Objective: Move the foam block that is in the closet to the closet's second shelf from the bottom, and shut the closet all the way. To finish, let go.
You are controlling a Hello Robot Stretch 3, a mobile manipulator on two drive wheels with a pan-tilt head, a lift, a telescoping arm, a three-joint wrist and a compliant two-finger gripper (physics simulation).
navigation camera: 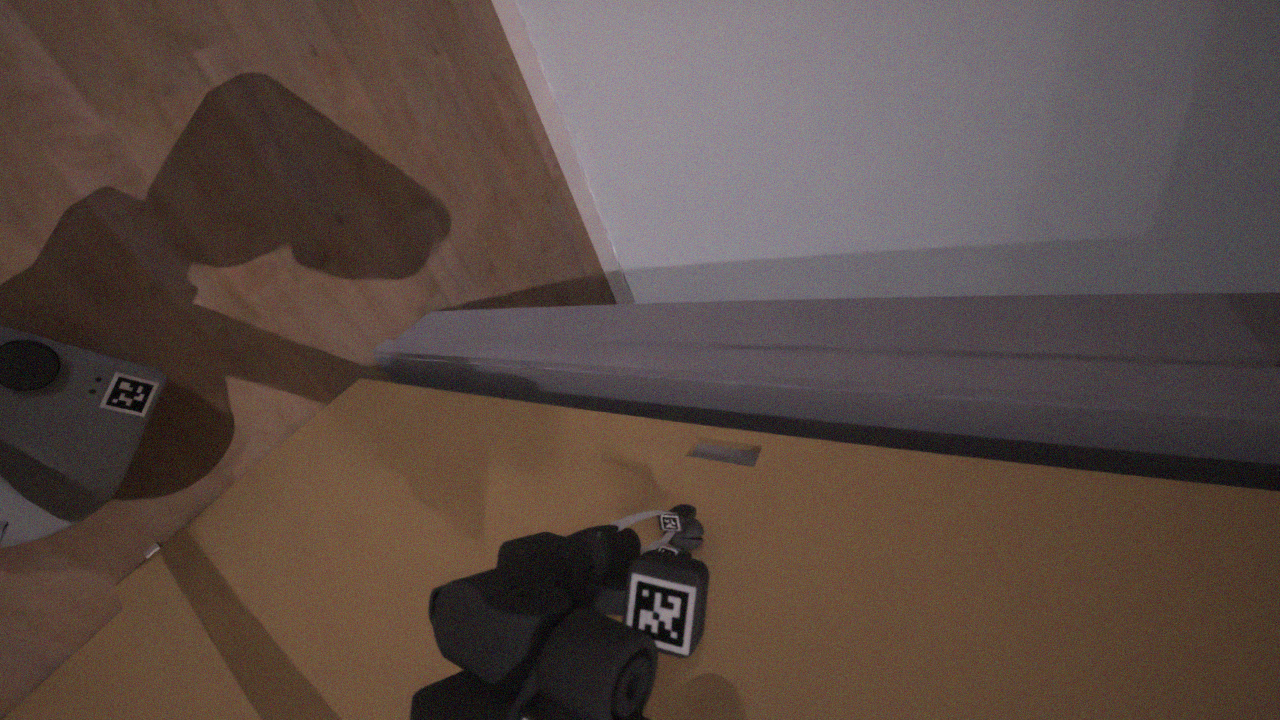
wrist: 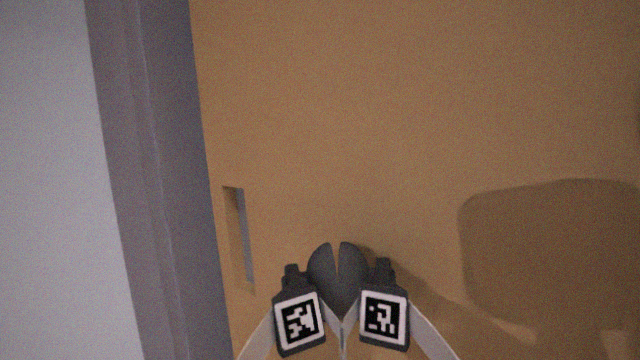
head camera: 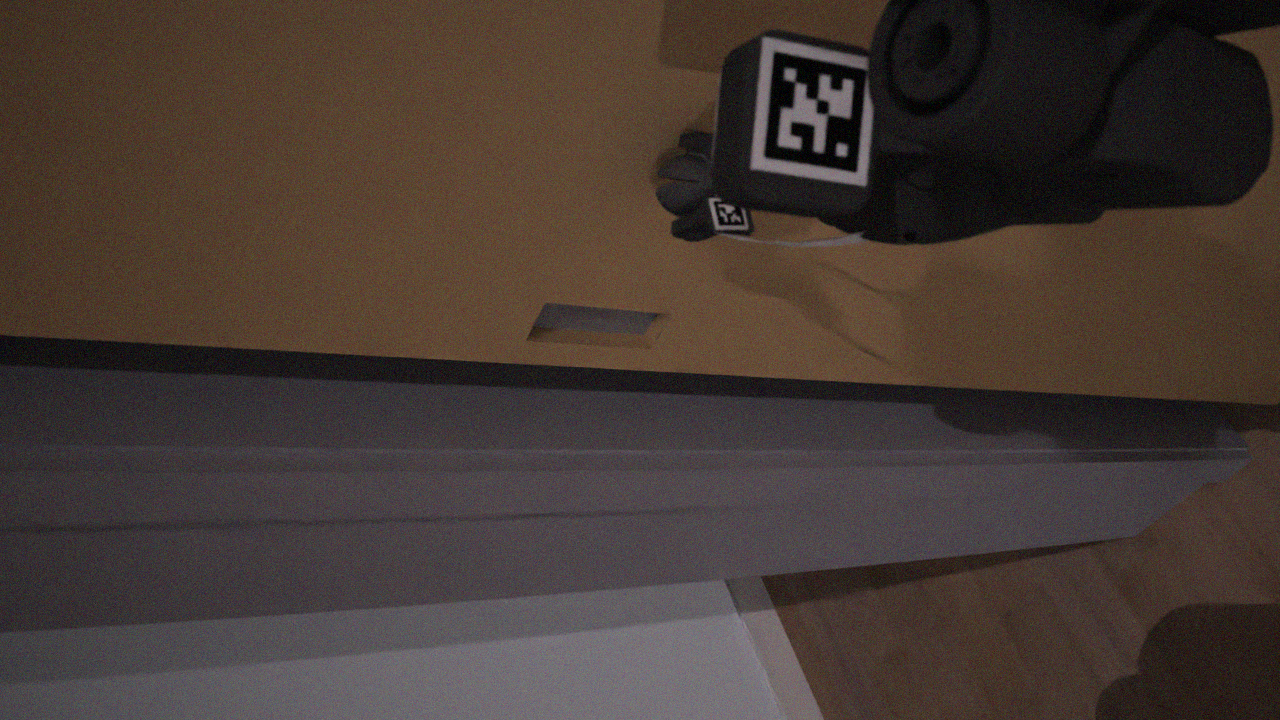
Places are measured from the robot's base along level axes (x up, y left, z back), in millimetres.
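Pixels of known places: gripper, fingertip midpoint: [navigation camera: 691, 529] [head camera: 676, 189]; robot's base, origin of the base link: [navigation camera: 26, 362].
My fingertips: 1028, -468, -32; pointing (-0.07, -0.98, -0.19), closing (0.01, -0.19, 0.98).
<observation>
Ahead of a thing's pixels: the offset from my fingertips to its middle, as dx, dy, dz. "*": to the spot under its first point. Level surfaces: height alone.
The closet's orange-brown door panel {* +177, -39, -48} [head camera: 313, 223] [navigation camera: 939, 564] [wrist: 375, 125] fills much of each view. A recessed slot {* -14, -81, -94} [head camera: 597, 319] [navigation camera: 725, 453] [wrist: 241, 240] is cut near its edge. A dark strip runs between that edge and the grey closet frame {* +54, -113, -233} [head camera: 447, 501] [navigation camera: 805, 358] [wrist: 165, 150]; I cannot tell whether the door is fully shut. My gripper [head camera: 684, 183] [navigation camera: 688, 530] [wrist: 337, 268] is shut, its two dark fingertips together with nothing seen between them. It is at or close in front of the panel, to the right of the slot in the wrist view. The foam block and the shelves do not show.
A pale wall-like surface [head camera: 402, 662] [navigation camera: 895, 134] [wrist: 45, 175] lies beyond the grey frame. Wooden floor {dx -1028} [head camera: 984, 617] [navigation camera: 483, 179] shows beside it, with dark shadows of the robot. Part of my base [navigation camera: 71, 420] shows at the left of the navigation view.
</observation>
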